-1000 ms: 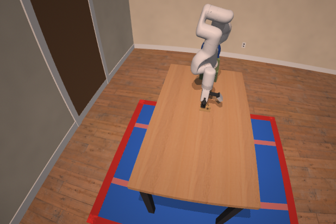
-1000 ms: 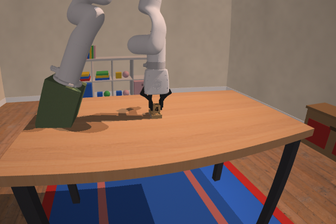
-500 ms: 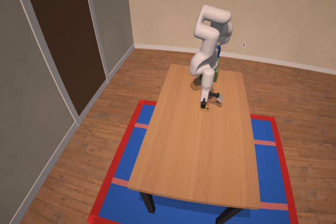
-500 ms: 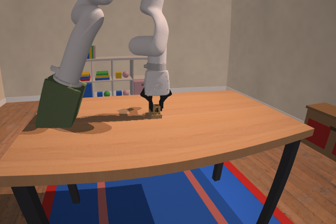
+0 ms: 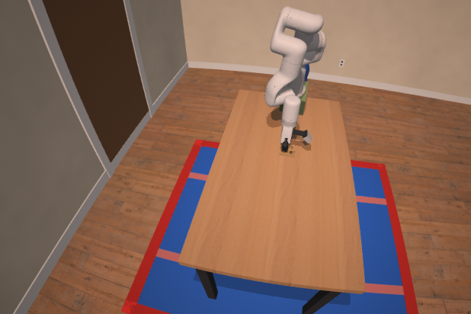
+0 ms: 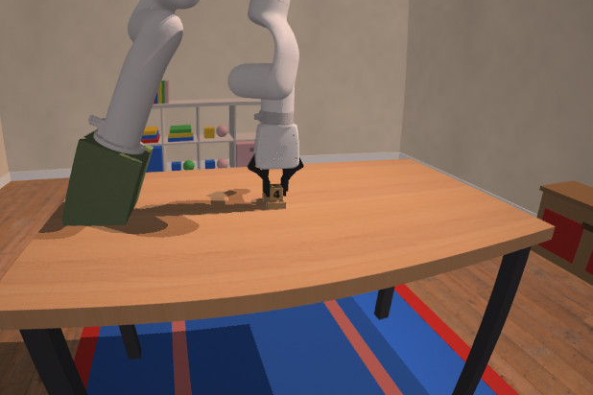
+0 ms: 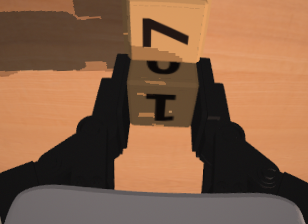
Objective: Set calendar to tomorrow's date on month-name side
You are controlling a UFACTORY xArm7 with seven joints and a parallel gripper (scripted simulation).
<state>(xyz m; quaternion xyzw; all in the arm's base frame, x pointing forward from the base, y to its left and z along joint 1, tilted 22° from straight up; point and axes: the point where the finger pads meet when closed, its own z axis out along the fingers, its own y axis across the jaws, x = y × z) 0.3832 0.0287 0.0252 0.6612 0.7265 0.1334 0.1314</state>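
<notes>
Now: hand 40 mm above the low tray and 20 mm to the right of it. From my hand the other things lie so: wooden digit cube: 10 mm below; wooden cube: 30 mm to the left, 20 mm below.
</notes>
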